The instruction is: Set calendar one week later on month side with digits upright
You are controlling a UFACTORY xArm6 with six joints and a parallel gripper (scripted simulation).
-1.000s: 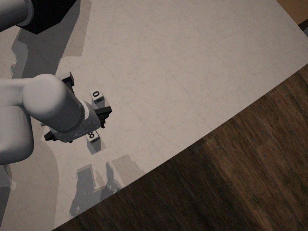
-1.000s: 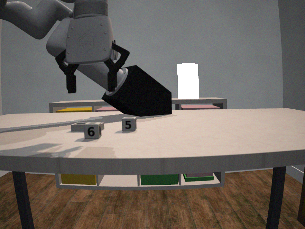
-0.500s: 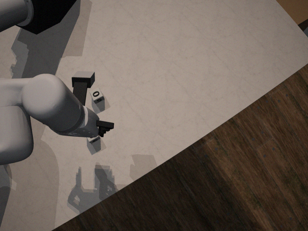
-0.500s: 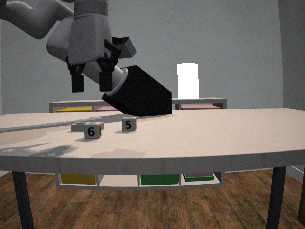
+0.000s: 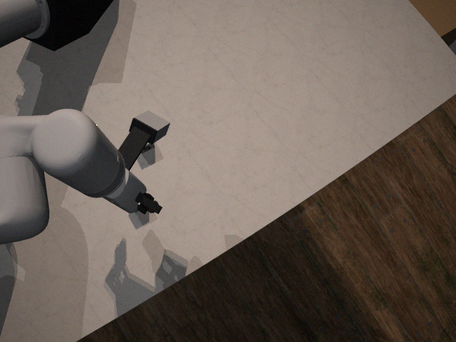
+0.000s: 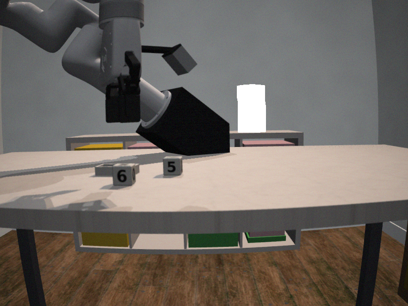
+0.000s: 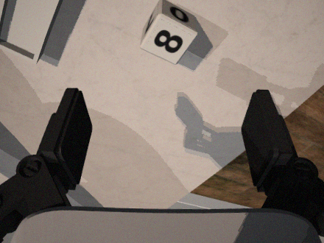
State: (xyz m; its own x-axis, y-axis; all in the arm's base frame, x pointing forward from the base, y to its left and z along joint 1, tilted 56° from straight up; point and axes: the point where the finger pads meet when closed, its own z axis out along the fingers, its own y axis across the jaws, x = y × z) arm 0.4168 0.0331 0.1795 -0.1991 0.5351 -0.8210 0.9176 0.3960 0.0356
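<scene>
My hand is 90 mm above the white cube. The rest, counted from my hand: grey tray (110 mm behind, 100 mm below, 10 mm to the right).
</scene>
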